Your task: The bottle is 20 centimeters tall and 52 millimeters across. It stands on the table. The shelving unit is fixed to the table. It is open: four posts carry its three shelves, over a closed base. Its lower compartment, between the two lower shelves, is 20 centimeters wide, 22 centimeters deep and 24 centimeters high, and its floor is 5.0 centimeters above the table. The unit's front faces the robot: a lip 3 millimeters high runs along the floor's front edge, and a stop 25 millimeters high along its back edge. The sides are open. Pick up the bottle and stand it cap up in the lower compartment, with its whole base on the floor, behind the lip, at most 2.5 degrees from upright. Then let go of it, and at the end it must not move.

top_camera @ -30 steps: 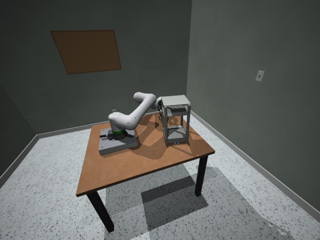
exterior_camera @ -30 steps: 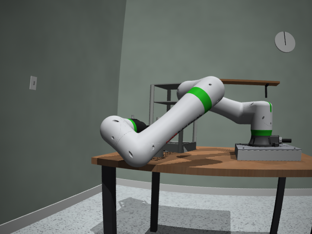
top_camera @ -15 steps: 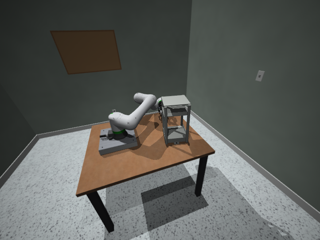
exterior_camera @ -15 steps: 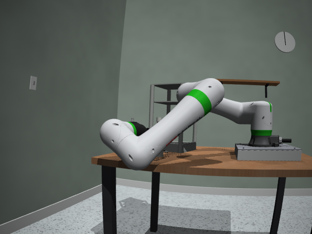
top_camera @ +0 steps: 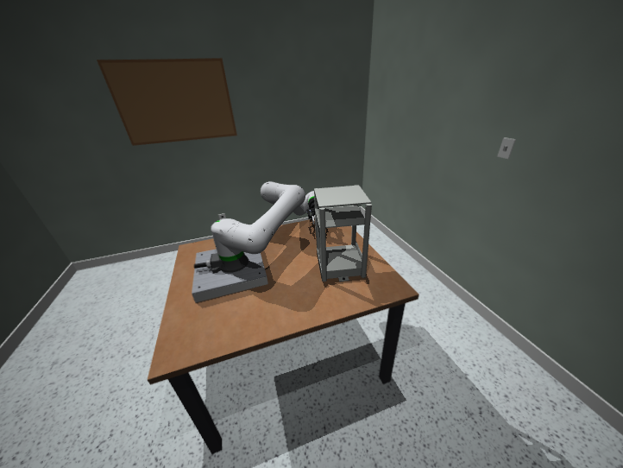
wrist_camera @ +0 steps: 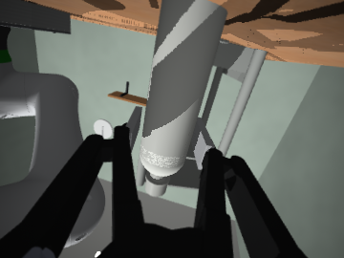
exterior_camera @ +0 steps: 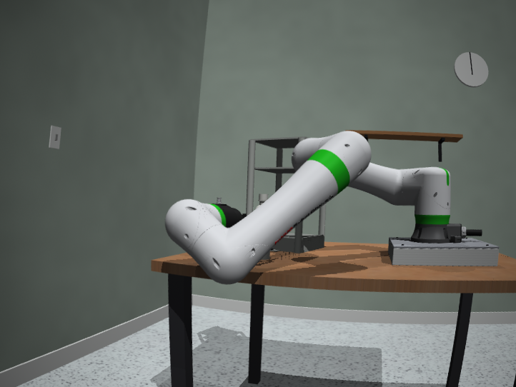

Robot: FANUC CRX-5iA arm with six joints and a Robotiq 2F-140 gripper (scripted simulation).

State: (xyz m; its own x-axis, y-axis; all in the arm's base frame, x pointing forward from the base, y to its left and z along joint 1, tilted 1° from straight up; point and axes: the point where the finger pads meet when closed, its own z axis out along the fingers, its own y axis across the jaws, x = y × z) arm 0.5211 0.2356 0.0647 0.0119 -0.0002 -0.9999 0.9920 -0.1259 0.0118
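The bottle lies 10 mm above my hand. From my hand the other things lie so: shelving unit: 30 mm ahead, 330 mm to the right, 90 mm above.
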